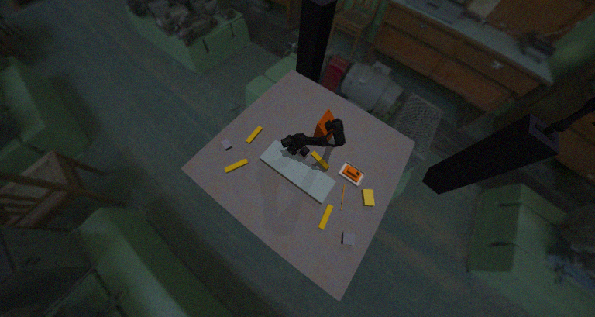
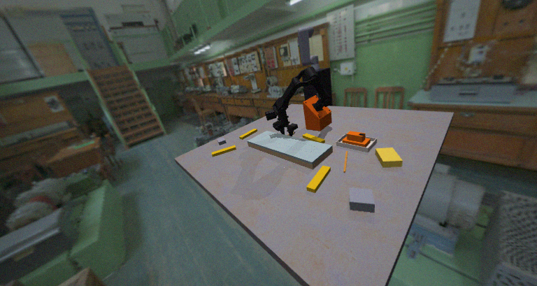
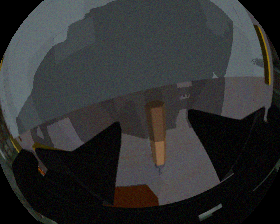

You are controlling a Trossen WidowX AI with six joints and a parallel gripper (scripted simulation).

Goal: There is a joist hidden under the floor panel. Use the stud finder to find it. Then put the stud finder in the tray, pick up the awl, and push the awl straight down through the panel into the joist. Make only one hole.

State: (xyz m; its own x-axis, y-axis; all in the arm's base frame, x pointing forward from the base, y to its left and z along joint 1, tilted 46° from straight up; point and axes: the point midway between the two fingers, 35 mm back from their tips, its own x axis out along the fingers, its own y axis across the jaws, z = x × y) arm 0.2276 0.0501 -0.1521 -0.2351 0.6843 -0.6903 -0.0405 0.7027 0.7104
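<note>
My gripper tip is now 6 cm past the awl. Also, from my gripper tip: stud finder 43 cm to the left, 13 cm behind, 5 cm above; then thin orange stick 46 cm to the left, 4 cm ahead; then tray 41 cm to the left, 13 cm behind, 1 cm above.
</note>
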